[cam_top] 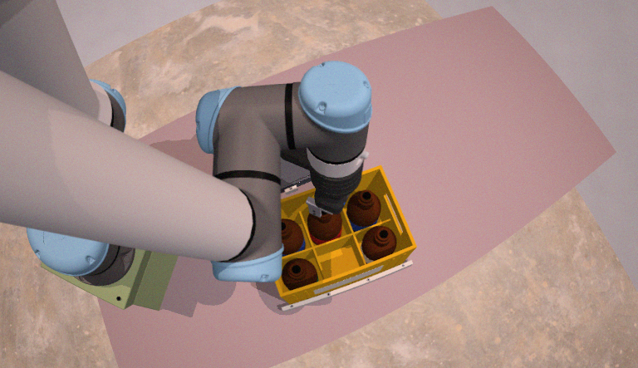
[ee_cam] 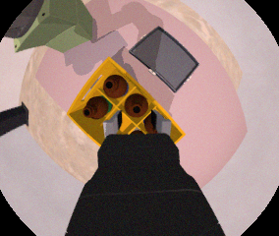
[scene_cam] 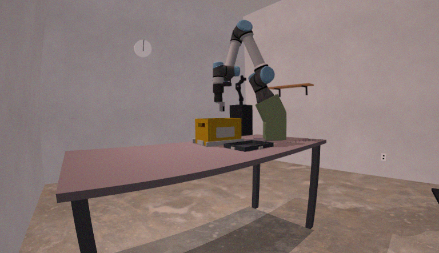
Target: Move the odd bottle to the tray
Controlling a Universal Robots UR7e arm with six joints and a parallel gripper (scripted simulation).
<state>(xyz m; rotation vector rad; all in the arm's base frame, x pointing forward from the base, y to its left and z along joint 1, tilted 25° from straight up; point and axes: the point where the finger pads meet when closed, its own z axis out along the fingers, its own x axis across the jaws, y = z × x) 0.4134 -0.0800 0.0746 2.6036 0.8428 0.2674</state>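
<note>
Now: the crate 16 cm below my hand, 5 cm to the right of it and 1 cm behind it. The rest, counted from my hand: glass bottle: 16 cm below, 10 cm to the right, 7 cm ahead; then dark tray: 23 cm to the left, 23 cm below.
</note>
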